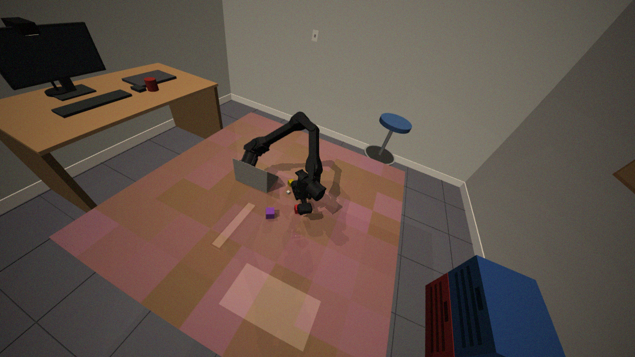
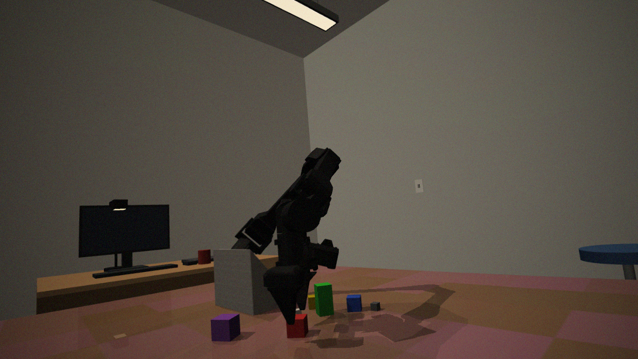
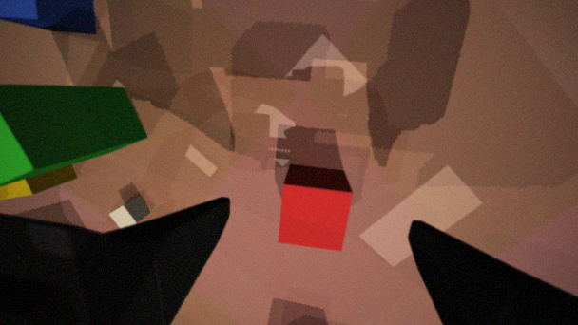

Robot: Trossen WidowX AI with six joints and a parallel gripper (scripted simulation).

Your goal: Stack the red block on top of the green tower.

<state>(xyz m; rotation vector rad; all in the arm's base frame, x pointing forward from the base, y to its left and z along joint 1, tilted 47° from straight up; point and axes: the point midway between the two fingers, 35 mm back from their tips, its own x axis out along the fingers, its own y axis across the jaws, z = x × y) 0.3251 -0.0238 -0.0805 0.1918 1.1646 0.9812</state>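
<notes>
Now: gripper tip 150 mm to the right of the yellow cube, 100 mm past it and 20 mm above it. From my gripper tip the other things lie so: purple cube (120 mm behind, 80 mm to the right, 10 mm below); then blue cube (180 mm to the left, 20 mm below); then small grey cube (200 mm to the left, 40 mm ahead, 30 mm below).
</notes>
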